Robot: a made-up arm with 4 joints.
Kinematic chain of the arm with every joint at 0, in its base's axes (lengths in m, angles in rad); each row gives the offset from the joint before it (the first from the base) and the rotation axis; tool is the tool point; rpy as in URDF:
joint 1: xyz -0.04 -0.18 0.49 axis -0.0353 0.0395 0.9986
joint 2: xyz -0.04 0 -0.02 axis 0.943 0.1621 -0.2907
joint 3: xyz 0 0.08 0.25 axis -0.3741 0.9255 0.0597
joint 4: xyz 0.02 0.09 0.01 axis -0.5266 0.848 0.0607
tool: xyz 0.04 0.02 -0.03 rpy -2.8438 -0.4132 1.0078
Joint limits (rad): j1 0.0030..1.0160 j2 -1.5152..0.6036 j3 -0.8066..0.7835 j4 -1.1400..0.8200
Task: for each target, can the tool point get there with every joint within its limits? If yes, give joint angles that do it. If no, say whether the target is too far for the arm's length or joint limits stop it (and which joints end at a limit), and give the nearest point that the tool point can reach.
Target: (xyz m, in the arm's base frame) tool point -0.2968 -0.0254 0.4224
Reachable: yes | joints 0.7557 -1.0593 0.2670 -0.2903
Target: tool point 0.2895 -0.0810 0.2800
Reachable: no: joint limits stop it (at a limit: joint 1, joint 2, joint 3) | nearest point -0.1470 0.0213 0.3056 | short by 0.449 m
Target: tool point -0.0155 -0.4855 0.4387
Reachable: no: joint limits stop it (at a limit: joint 1, joint 2, joint 3, joint 4) | nearest point -0.2627 -0.2322 0.3496 | short by 0.365 m
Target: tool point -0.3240 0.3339 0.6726
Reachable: no: too far | nearest point -0.2218 0.1493 0.5947 | short by 0.225 m
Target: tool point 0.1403 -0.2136 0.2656
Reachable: no: joint limits stop it (at a limit: joint 1, joint 2, joint 3) | nearest point -0.1552 0.0015 0.3117 | short by 0.368 m
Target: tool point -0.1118 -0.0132 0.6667
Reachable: yes | joints 0.4688 0.0377 0.4644 -0.1197
